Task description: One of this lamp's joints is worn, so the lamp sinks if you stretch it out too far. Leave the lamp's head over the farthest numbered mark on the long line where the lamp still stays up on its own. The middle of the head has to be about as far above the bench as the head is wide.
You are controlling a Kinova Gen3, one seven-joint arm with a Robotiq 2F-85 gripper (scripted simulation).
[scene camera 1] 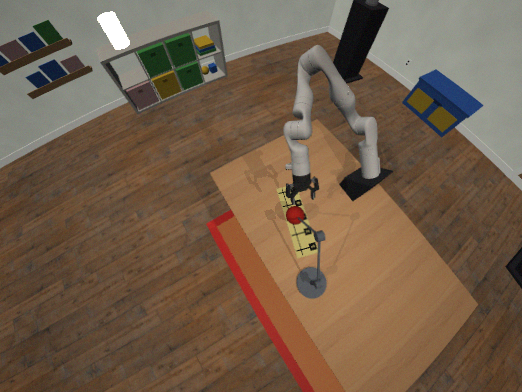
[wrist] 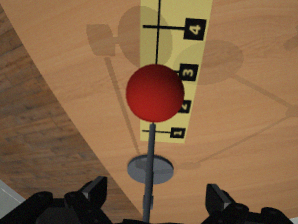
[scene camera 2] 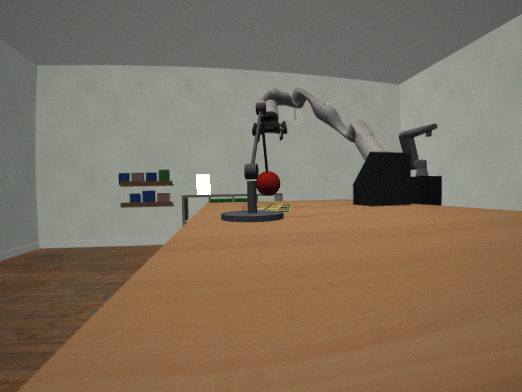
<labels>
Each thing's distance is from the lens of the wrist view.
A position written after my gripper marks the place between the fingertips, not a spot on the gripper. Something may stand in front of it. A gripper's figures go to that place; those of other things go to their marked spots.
my gripper (wrist: 155, 191): 16 cm
lamp head (wrist: 155, 93): 24 cm
round grey base (wrist: 163, 170): 60 cm
The marked spots on the round grey base and the lamp head are 39 cm apart.
</labels>
